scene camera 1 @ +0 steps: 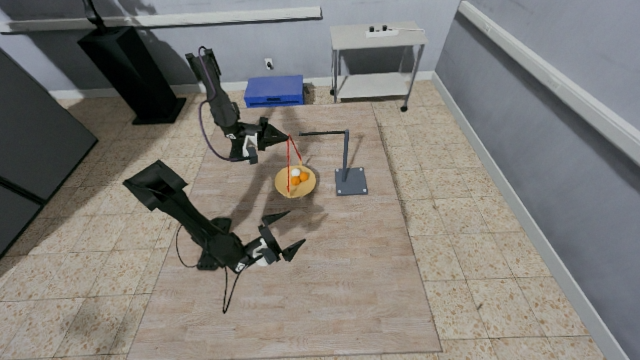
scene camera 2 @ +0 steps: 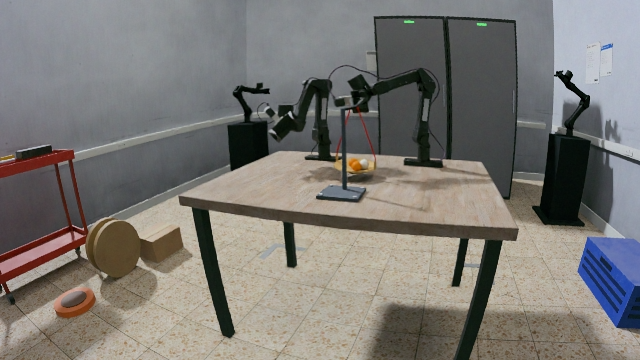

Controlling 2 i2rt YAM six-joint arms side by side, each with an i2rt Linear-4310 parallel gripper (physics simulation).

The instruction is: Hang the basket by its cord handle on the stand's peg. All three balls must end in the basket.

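Pixels of known places: left gripper, fingertip midpoint: (scene camera 1: 288,138); right gripper, fingertip midpoint: (scene camera 1: 297,225) (scene camera 2: 285,127); left arm's base, origin of the base link: (scene camera 1: 239,145) (scene camera 2: 423,162); right arm's base, origin of the base link: (scene camera 2: 324,158).
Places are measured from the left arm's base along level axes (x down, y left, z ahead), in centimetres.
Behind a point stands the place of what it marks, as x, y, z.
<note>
The shallow yellow basket (scene camera 1: 281,184) {-3.5, -29.4, 23.2} (scene camera 2: 371,166) {-3.2, -21.4, 28.1} hangs a little above the table by its taut red cord handle (scene camera 1: 288,162) {-19.7, -32.1, 28.7} (scene camera 2: 367,132) {-17.5, -22.7, 31.0}. A white ball (scene camera 1: 296,172) {-5.6, -25.2, 29.8} (scene camera 2: 364,163) {-5.0, -23.7, 31.1} and two orange balls (scene camera 1: 304,177) {-5.3, -27.9, 33.1} (scene camera 1: 295,181) {-5.7, -30.1, 29.4} lie in it. My left gripper (scene camera 1: 287,137) {-27.1, -27.9, 29.8} is shut on the top of the cord. The dark grey stand (scene camera 1: 345,155) {-16.6, -27.7, 49.7} (scene camera 2: 344,150) {-13.6, -26.6, 50.4} is upright; the free end of its peg (scene camera 1: 322,133) {-27.7, -27.2, 41.4} points towards the left gripper, with a small gap between cord and peg in scene camera 1. My right gripper (scene camera 1: 297,226) {-19.3, -56.6, 32.1} is open and empty, below the basket in that picture.
The wooden table (scene camera 1: 350,300) {1.3, -73.7, 46.5} (scene camera 2: 440,210) {1.3, 7.4, 61.8} bears both arms and the stand's square base (scene camera 1: 357,186) {0.1, -30.6, 55.3} (scene camera 2: 330,193) {0.1, -30.2, 55.9}. Away from the table are a blue box (scene camera 1: 274,90) (scene camera 2: 612,275), a grey cart (scene camera 1: 370,41) and a red cart (scene camera 2: 45,244).
</note>
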